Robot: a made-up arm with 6 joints. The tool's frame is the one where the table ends.
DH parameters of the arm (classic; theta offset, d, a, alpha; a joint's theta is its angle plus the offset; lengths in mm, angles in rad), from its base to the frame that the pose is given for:
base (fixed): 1.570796 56 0 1.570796
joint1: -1.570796 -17 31 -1.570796
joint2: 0 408 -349 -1.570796
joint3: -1.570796 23 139 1.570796
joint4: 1.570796 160 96 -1.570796
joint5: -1.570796 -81 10 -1.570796
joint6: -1.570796 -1 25 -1.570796
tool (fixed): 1.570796 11 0 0
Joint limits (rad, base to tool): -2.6..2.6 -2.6..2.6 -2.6..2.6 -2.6..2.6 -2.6..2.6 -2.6..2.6
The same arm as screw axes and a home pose.
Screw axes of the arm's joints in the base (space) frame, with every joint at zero. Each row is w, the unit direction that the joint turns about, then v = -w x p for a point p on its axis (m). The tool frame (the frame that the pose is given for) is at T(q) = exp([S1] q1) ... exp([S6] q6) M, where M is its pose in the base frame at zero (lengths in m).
S1 = (1, 0, 0, 0, 0.056, 0)
S2 = (0, 1, 0, -0.025, 0, -0.017)
S3 = (-1, 0, 0, 0, -0.374, 0.408)
S4 = (0, 0, 1, 0.547, 0.04, 0)
S5 = (0, -1, 0, 0.534, 0, 0.136)
S6 = (-1, 0, 0, 0, -0.544, 0.628)
M: xyz -0.135 0.603 0.555 (m) rpy 0 0 0 (deg, as in URDF)
Joint limits (deg, base to tool): -148.97..148.97 -148.97..148.97 -148.97..148.97 -148.97..148.97 -148.97..148.97 -148.97..148.97

